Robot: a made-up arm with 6 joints.
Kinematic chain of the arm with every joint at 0, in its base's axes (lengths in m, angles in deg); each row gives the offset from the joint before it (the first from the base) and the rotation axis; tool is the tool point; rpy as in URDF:
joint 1: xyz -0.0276 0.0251 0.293 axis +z
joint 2: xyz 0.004 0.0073 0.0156 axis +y
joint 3: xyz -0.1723 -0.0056 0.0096 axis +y
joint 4: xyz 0.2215 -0.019 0.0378 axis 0.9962 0 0.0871
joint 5: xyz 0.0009 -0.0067 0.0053 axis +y
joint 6: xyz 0.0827 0.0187 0.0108 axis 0.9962 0 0.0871
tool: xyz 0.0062 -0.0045 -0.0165 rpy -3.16 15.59 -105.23
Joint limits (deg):
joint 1: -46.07..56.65
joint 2: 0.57..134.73
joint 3: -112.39..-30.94
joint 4: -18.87..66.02
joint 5: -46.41..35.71
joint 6: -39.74..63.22
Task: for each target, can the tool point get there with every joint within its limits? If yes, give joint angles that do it. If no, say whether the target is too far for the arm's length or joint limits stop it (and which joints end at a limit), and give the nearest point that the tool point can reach.
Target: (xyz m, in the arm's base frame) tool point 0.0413 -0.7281 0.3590
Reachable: no: too far | nearest point 0.2099 -0.3325 0.3781 | short by 0.430 m
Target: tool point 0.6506 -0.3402 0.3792
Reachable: no: too far | nearest point 0.3650 -0.1864 0.3812 | short by 0.324 m
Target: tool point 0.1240 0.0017 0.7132
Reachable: yes | joints 0.17 68.07 -104.81 33.82 -22.16 6.08
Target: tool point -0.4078 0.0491 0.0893
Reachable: no: joint limits stop it (at a limit: joint 1, joint 2, joint 3, joint 5) | nearest point -0.0138 0.0983 0.1407 | short by 0.400 m
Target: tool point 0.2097 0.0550 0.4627
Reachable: yes | joints 4.43 61.53 -54.56 43.91 12.20 21.45
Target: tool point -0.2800 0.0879 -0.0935
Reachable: no: joint limits stop it (at a limit: joint 1, joint 2, joint 3, joint 5, joint 6) | nearest point -0.0133 0.1069 0.1373 | short by 0.353 m
